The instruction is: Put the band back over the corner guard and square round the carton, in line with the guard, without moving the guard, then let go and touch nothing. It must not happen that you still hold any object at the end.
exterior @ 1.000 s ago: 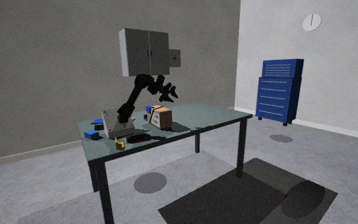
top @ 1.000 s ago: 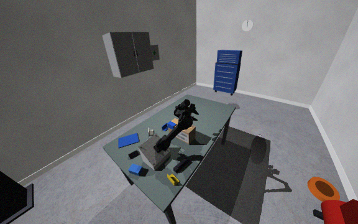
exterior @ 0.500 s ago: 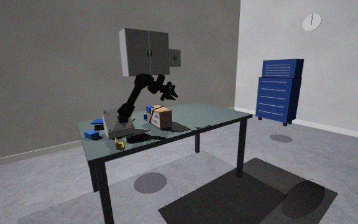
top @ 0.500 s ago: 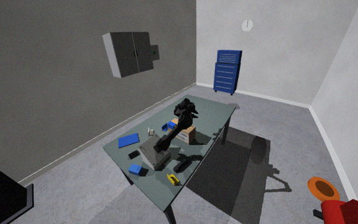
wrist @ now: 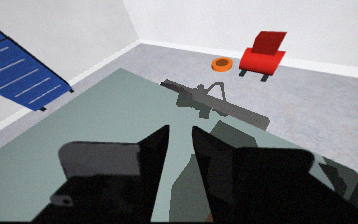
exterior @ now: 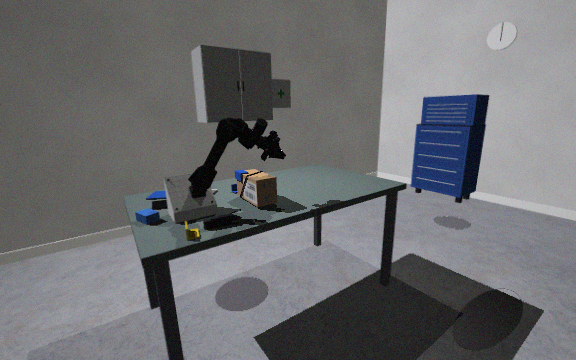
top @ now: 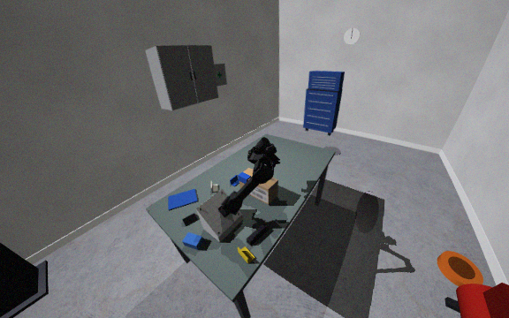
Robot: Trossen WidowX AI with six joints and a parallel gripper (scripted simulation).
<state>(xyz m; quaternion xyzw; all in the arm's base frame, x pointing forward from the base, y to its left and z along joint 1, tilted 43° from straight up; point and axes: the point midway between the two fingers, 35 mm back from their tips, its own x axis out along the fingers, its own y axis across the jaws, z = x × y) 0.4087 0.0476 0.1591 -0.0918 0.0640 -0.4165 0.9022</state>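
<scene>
My hand is 110 mm past the carton, 70 mm to the right of it and 170 mm above it. The rest, counted from my hand: flat blue pad 480 mm behind, 480 mm to the left, 250 mm below; then small white item 420 mm behind, 280 mm to the left, 250 mm below.
</scene>
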